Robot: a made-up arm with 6 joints. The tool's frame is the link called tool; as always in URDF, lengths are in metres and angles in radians. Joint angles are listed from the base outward. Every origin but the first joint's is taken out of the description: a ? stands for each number. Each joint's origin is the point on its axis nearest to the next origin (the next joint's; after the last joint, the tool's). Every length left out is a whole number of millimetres.
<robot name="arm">
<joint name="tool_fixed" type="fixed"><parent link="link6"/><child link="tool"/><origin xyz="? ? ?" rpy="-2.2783 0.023 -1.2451"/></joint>
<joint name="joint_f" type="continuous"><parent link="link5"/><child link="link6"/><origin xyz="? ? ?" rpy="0 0 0"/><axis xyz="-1 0 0"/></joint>
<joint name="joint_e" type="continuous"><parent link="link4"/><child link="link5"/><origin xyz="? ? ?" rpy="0 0 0"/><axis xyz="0 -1 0"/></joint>
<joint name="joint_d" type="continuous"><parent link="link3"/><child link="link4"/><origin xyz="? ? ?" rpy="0 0 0"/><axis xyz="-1 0 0"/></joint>
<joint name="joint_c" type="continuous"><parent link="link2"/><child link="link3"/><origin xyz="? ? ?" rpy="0 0 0"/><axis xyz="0 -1 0"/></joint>
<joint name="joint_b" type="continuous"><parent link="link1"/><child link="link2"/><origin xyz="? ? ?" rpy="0 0 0"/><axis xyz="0 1 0"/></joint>
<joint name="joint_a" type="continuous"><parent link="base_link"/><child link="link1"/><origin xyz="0.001 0.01 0.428" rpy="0 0 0"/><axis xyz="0 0 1"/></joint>
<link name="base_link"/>
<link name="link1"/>
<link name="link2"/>
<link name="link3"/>
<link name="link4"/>
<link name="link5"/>
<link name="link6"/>
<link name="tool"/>
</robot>
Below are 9 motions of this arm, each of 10 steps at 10 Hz.
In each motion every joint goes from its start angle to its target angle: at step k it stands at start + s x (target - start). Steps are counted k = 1, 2, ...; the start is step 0. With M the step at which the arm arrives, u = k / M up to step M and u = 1 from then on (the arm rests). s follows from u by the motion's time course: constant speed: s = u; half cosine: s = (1 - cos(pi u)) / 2; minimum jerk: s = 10 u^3 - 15 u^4 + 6 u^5.
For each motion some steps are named. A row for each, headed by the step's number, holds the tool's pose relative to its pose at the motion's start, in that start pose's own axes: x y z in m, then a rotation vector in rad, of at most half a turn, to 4 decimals.
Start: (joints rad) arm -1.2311 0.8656 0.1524 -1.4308 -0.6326 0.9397
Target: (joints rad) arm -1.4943 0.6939 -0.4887 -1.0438 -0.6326 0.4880
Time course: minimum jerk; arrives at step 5
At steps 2, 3, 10:
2: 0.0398 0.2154 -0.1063 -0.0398 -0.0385 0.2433
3: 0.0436 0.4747 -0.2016 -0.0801 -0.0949 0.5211
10: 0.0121 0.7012 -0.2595 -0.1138 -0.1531 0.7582

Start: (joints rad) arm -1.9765 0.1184 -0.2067 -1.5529 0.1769 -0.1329
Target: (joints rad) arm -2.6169 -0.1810 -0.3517 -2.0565 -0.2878 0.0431
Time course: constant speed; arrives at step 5
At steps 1, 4, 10:
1: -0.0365 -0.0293 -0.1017 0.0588 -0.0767 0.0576
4: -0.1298 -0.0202 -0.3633 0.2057 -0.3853 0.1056
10: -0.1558 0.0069 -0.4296 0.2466 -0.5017 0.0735

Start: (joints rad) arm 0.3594 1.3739 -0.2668 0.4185 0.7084 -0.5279
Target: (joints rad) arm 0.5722 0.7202 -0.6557 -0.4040 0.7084 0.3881
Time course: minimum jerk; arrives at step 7
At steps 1, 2, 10:
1: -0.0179 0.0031 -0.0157 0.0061 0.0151 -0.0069
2: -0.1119 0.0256 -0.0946 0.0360 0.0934 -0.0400
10: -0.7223 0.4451 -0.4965 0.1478 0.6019 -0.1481

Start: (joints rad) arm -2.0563 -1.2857 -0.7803 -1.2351 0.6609 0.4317
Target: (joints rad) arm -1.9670 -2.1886 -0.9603 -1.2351 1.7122 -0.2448
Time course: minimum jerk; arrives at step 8
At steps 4, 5, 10:
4: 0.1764 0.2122 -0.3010 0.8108 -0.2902 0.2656
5: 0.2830 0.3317 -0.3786 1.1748 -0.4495 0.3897
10: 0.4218 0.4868 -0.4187 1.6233 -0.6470 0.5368

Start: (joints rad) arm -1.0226 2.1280 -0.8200 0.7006 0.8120 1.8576
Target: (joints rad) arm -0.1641 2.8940 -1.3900 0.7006 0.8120 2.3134
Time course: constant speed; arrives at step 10
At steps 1, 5, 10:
1: -0.0296 -0.0951 0.0145 0.0500 -0.0718 -0.1376
5: -0.2391 -0.3367 -0.0082 0.2554 -0.4130 -0.6221
10: -0.4599 -0.3778 -0.1850 0.5195 -0.9626 -0.9987

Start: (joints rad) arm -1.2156 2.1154 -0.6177 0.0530 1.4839 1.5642
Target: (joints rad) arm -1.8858 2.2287 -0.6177 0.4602 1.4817 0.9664
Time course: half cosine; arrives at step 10
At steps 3, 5, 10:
3: -0.0625 0.0331 0.0711 0.1179 -0.1579 0.1583
5: -0.1670 0.0610 0.1570 0.2914 -0.3762 0.3910
10: -0.3625 0.0520 0.2555 0.6094 -0.7222 0.7977

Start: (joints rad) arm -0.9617 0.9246 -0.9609 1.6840 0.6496 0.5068
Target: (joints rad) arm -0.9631 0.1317 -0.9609 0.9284 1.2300 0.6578
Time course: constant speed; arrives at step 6
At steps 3, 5, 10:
3: -0.2552 0.0106 -0.4429 -0.0308 0.5354 0.3457
5: -0.5087 -0.0655 -0.6670 -0.0467 0.9706 0.5207
10: -0.6510 -0.1251 -0.7460 -0.0529 1.2060 0.5905

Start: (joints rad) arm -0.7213 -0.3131 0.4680 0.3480 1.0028 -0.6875
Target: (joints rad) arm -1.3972 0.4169 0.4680 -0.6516 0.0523 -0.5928
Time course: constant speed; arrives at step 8
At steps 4, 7, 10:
4: 0.2703 0.7237 -0.1636 -0.3893 0.5514 0.6588
7: 0.3868 1.1443 -0.6218 -0.4732 0.9876 1.1786
10: 0.3934 1.2462 -0.8148 -0.4402 1.1195 1.3549

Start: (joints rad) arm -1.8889 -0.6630 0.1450 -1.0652 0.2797 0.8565
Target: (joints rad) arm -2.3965 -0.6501 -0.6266 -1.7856 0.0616 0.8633
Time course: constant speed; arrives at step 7
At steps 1, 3, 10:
1: -0.0162 0.1121 0.0241 -0.1086 0.0130 0.0852
3: -0.0439 0.3375 0.0367 -0.2857 0.0628 0.2947
10: -0.1395 0.7477 -0.0338 -0.4298 0.2384 0.8246

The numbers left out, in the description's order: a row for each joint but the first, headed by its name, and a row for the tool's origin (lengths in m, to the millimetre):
tool: 0 -0.013 0
joint_f: 0.012 0 0.023
joint_e: 0 -0.303 -0.003
joint_d: 0.859 0 0.021
joint_c: 0.002 0 1.485
joint_b: 0.021 0.004 0

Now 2 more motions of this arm.
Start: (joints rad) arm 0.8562 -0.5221 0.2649 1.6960 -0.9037 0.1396
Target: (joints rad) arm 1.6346 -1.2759 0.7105 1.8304 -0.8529 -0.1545
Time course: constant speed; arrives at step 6
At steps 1, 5, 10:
1: 0.1271 0.3093 0.0950 0.1368 -0.0947 0.2219
5: -0.0195 1.3150 1.2026 0.4805 -0.6710 1.0821
10: -0.2502 1.4331 1.5591 0.4952 -0.8521 1.2846

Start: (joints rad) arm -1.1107 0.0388 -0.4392 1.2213 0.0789 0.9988
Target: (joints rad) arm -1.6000 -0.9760 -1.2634 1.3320 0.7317 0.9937
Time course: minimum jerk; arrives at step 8
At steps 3, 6, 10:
3: -0.2811 0.1563 -0.2865 -0.0242 0.0754 0.0964
6: -0.8387 -0.0395 -0.9427 -0.1039 0.2723 0.2390
10: -0.9132 -0.1343 -1.0247 -0.1184 0.3072 0.2519

